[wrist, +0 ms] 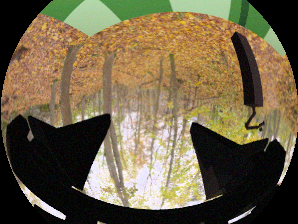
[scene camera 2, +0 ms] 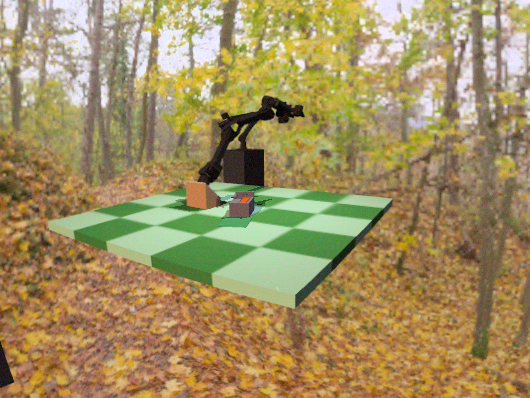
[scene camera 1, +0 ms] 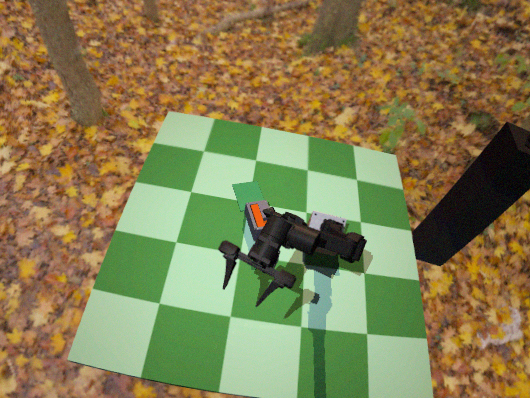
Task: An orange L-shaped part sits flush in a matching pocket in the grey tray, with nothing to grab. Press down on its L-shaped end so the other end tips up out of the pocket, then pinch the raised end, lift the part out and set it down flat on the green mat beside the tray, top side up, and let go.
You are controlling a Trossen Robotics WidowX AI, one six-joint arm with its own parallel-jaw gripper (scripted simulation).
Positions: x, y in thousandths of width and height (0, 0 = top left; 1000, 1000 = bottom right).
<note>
My gripper (scene camera 1: 452, 750) is open, with nothing in its grasp.
My gripper also shows in the wrist view (wrist: 508, 547).
</note>
